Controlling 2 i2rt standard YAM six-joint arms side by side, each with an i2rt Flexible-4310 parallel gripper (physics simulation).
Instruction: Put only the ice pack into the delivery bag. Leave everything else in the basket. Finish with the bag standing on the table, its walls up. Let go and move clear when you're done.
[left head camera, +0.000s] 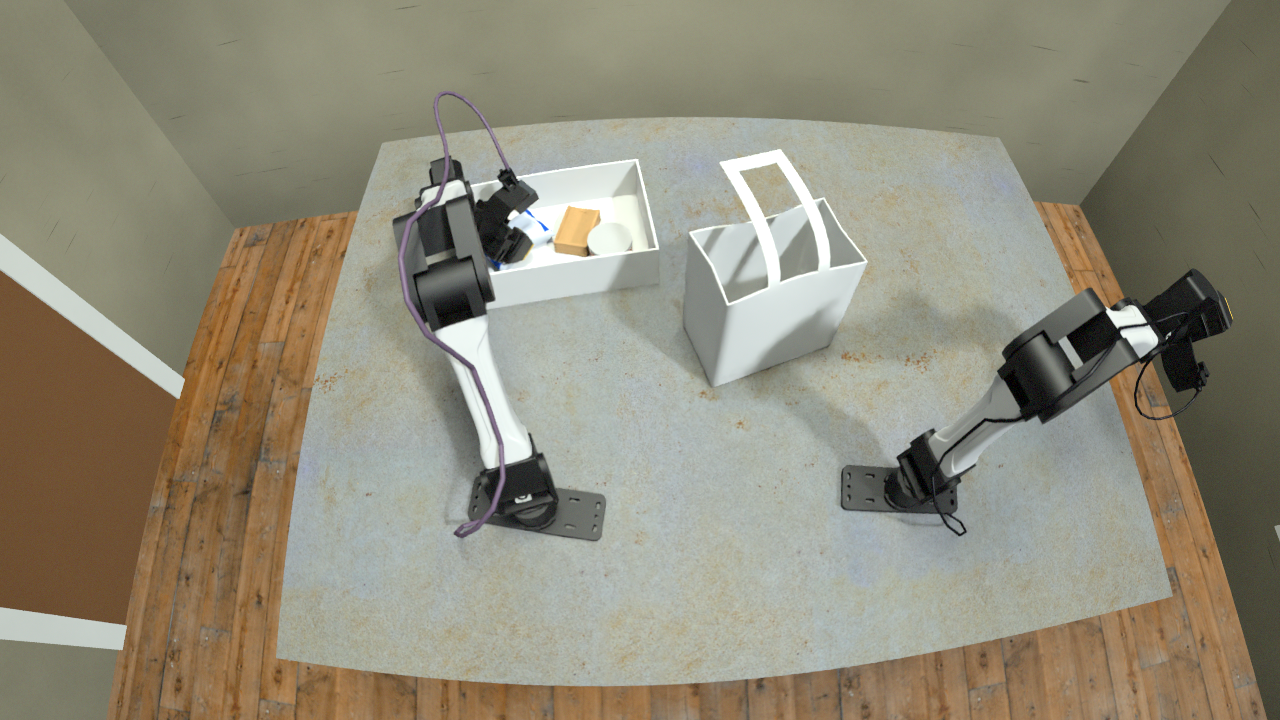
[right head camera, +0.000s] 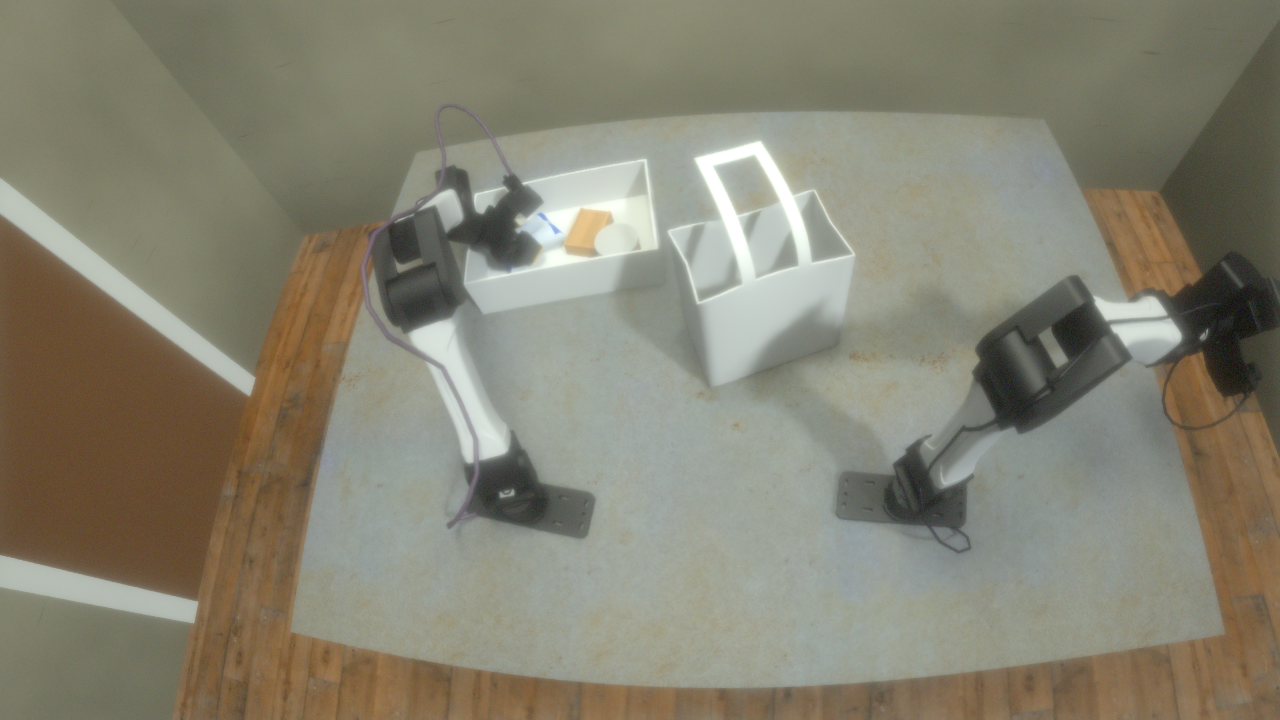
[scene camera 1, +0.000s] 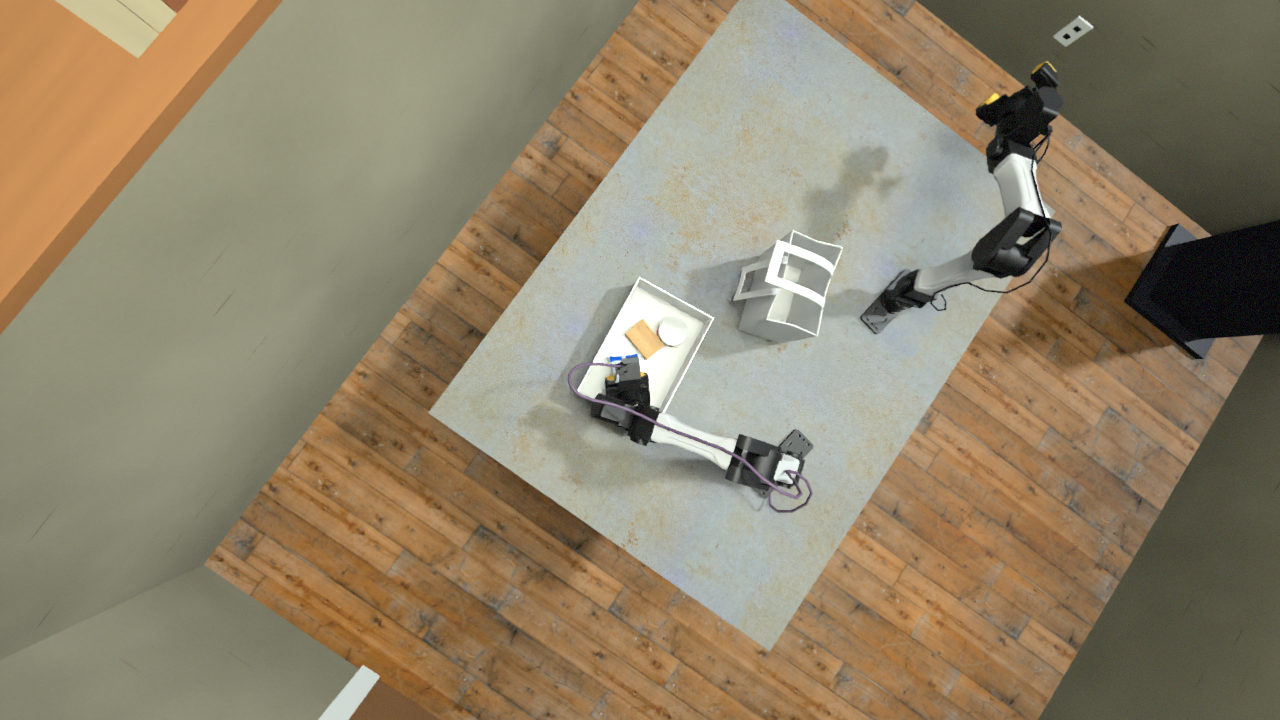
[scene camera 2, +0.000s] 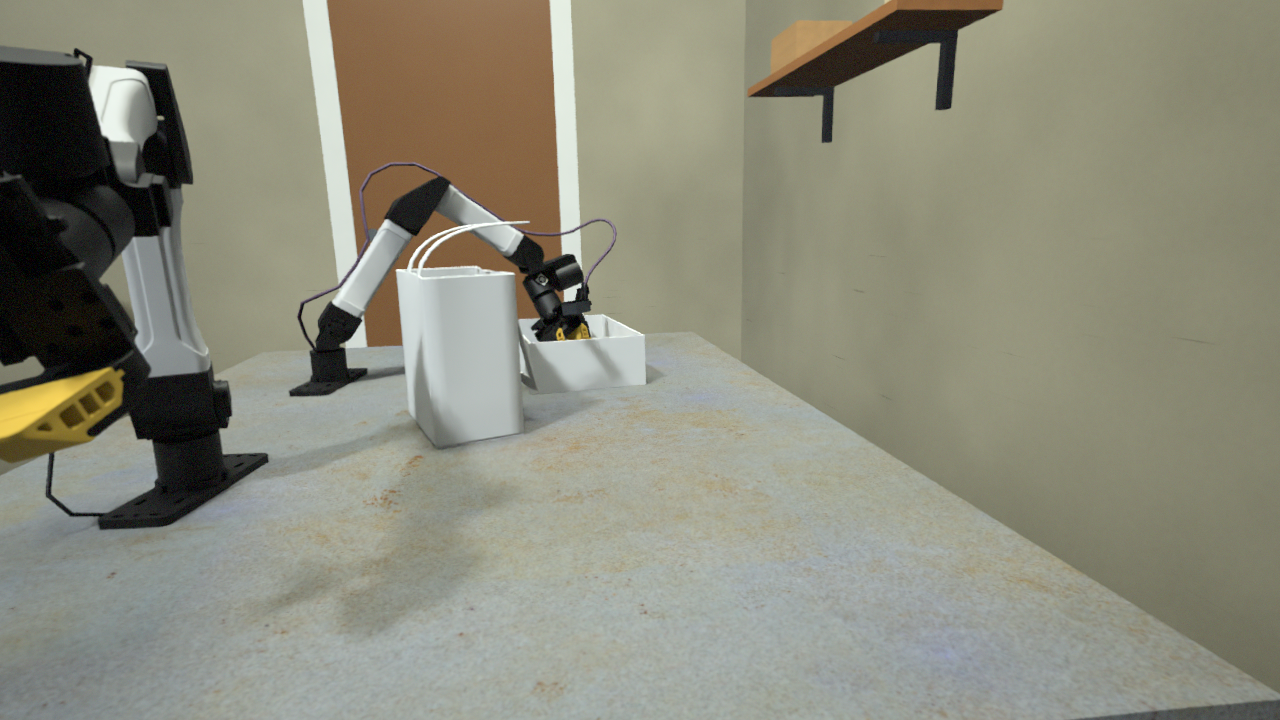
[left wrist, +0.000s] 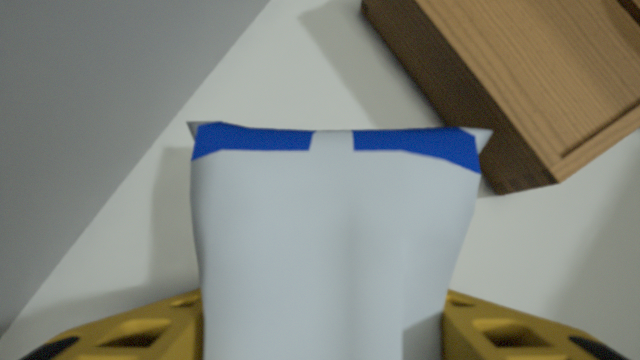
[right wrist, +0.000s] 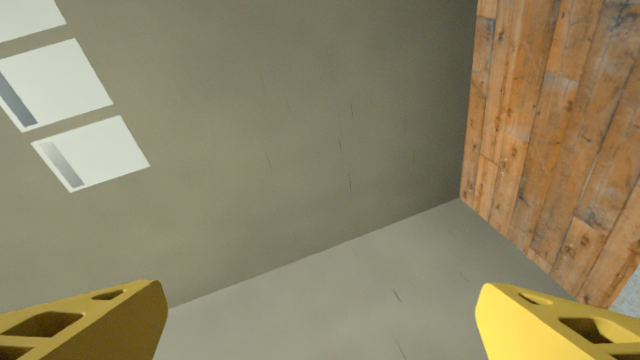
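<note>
The ice pack (left head camera: 534, 230) (right head camera: 543, 232) (left wrist: 325, 210), pale with blue end marks, is inside the white basket (left head camera: 572, 275) (right head camera: 572, 279) (scene camera 2: 586, 362). My left gripper (left wrist: 322, 300) (scene camera 1: 626, 377) is shut on it, with the yellow fingers pressing both sides; its near end is hidden. The white delivery bag (left head camera: 778, 331) (right head camera: 769, 326) (scene camera 2: 460, 358) stands upright to the right of the basket in the left head camera, walls up and handles raised. My right gripper (right wrist: 320, 297) is open and empty, far to the right, beyond the table edge in scene camera 1.
A wooden box (left head camera: 575, 230) (scene camera 1: 644, 339) (left wrist: 525, 75) lies in the basket close to the ice pack, beside a round white container (left head camera: 609, 239) (scene camera 1: 672, 332). The bag's tall walls and handles stand close to the basket's right end in the left head camera.
</note>
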